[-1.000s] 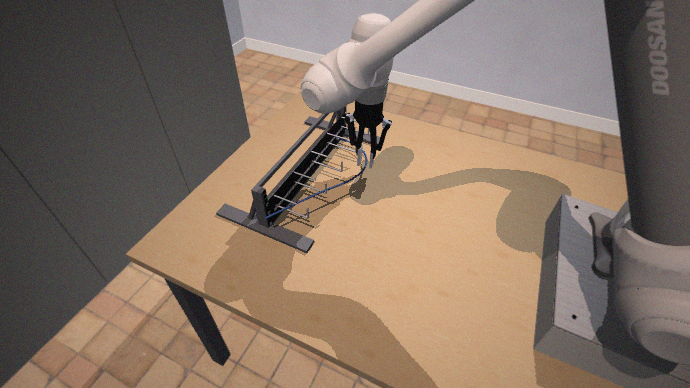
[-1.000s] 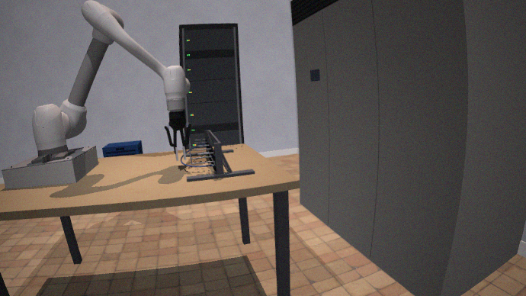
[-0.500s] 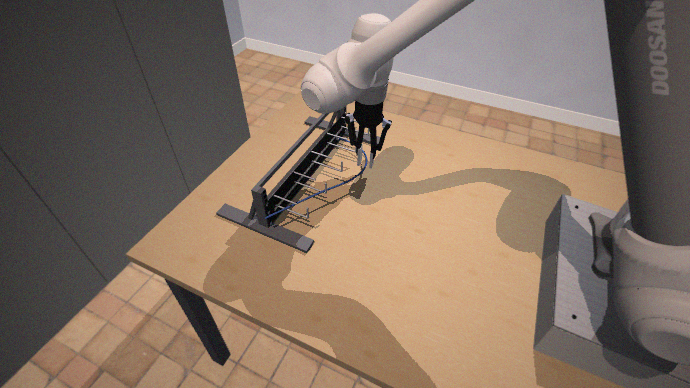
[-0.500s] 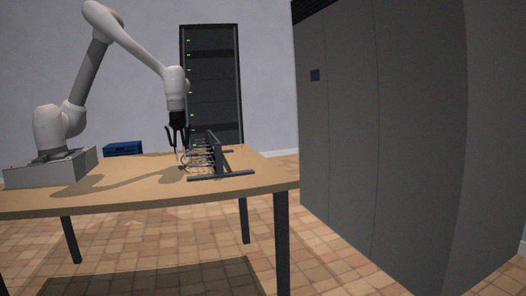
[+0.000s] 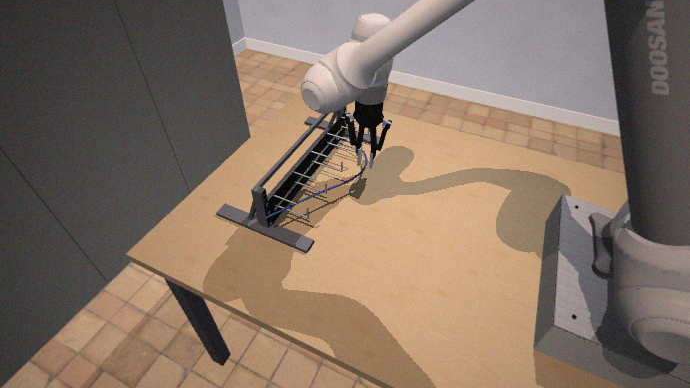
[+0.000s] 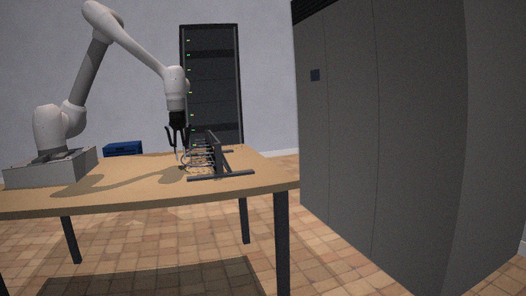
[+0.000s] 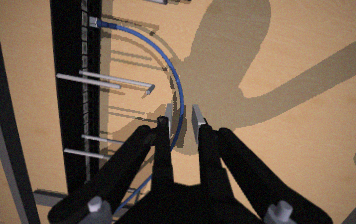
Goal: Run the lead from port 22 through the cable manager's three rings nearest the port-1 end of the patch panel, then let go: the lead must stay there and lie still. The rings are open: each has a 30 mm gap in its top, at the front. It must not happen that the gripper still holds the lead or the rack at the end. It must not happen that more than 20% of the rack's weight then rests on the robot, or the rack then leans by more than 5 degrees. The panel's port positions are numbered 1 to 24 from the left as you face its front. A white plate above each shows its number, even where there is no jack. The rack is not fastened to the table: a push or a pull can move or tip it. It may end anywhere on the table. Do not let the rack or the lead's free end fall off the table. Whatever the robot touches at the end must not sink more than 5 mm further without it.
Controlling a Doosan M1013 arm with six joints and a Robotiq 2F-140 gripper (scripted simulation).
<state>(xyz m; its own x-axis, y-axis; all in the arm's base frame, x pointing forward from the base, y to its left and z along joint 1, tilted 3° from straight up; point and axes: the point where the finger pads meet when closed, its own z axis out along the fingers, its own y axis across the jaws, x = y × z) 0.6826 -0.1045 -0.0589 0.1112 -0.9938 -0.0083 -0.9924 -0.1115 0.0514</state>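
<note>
My gripper is now 17 cm short of the rack, 6 cm to the right of it and 1 cm above it.
</note>
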